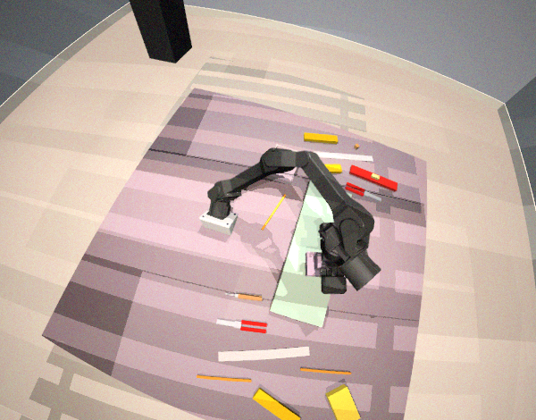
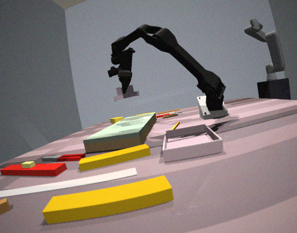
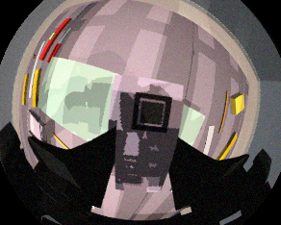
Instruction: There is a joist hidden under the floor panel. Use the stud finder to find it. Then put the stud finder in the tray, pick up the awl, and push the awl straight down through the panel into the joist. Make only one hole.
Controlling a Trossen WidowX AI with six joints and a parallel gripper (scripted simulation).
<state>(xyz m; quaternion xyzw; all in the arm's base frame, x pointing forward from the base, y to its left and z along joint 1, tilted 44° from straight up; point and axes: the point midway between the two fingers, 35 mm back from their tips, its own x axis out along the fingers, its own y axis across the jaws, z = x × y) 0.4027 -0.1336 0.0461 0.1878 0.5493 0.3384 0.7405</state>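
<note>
My gripper tip is 390 mm to the right of the tray, 250 mm past it and 160 mm above it. Also, from my gripper tip: red level 490 mm to the left, 160 mm below, 150 mm ahead; stud finder 20 mm above, 10 mm ahead; awl 220 mm behind, 170 mm to the right, 160 mm below.
</note>
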